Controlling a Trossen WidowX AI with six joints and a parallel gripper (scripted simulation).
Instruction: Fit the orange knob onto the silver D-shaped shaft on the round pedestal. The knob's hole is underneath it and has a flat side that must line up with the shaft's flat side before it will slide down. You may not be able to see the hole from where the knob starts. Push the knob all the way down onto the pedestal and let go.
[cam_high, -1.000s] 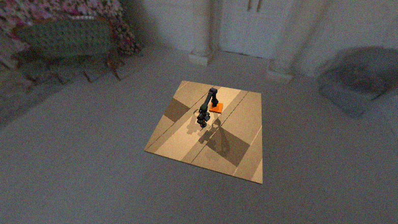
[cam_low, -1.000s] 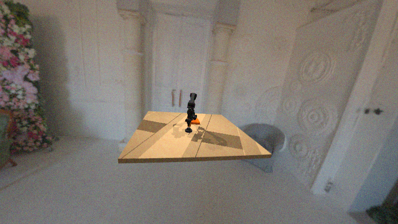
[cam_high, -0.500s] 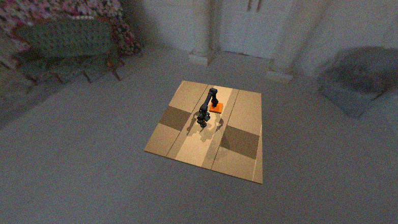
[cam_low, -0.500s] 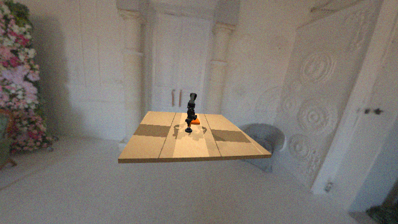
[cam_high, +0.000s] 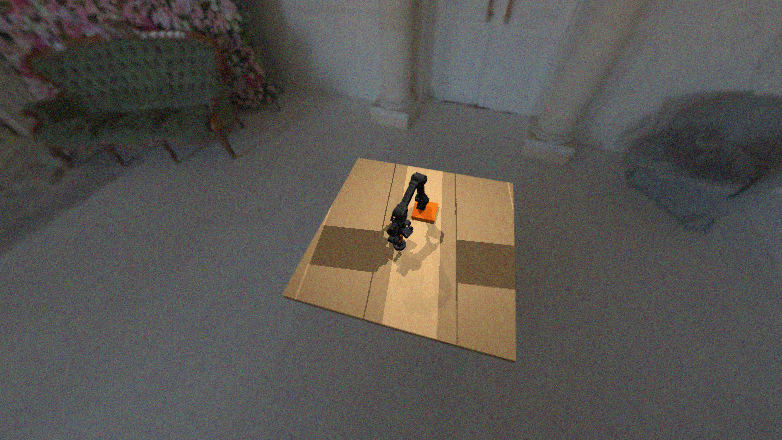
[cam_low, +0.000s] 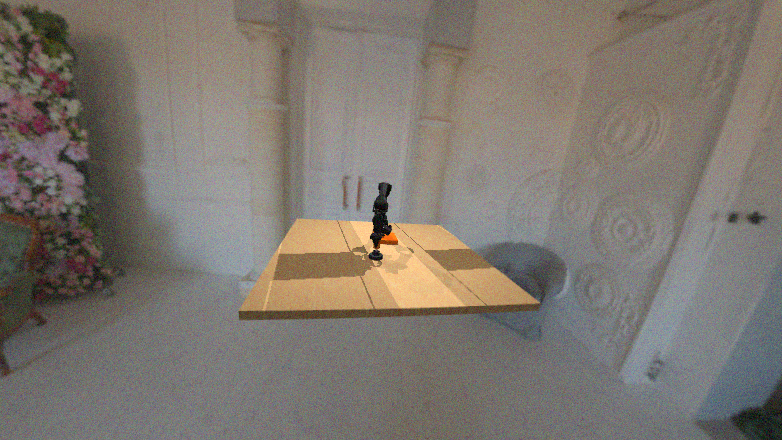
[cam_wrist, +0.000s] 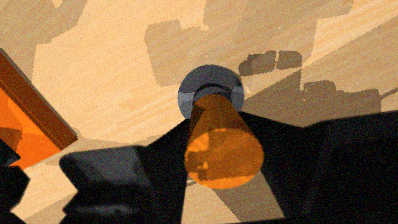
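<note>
Now: the orange knob 3 cm above my gripper tip. From my gripper tip the other things lie so: pedestal with D-shaped shaft: 4 cm below.
</note>
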